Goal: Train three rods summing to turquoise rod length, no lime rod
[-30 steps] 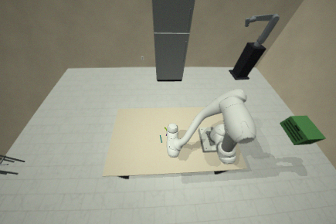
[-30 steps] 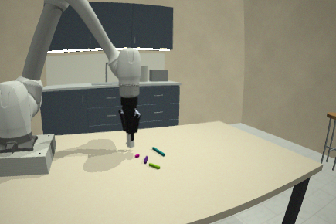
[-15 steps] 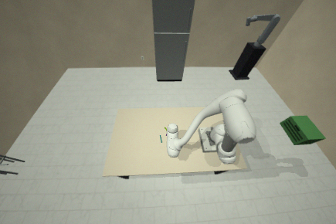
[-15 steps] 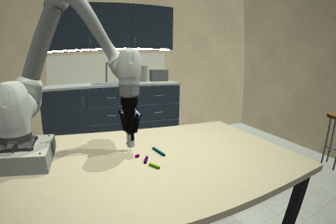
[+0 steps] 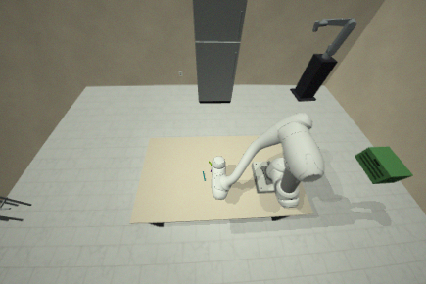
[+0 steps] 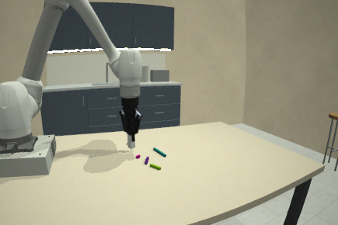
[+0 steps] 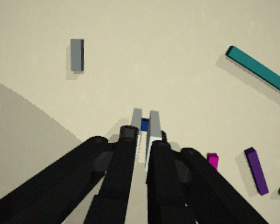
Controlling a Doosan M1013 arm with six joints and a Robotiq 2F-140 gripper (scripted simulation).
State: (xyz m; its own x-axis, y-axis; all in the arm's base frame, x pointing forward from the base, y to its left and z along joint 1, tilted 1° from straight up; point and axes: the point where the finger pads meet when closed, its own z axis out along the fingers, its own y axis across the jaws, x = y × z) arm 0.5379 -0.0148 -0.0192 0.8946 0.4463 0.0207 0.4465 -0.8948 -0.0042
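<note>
My gripper is now 3 cm above the small blue rod. From my hand the other things lie so: turquoise rod (11 cm ahead, 8 cm to the right, 4 cm below); then grey rod (2 cm ahead, 9 cm to the left, 4 cm below); then magenta rod (9 cm to the right, 4 cm below).
</note>
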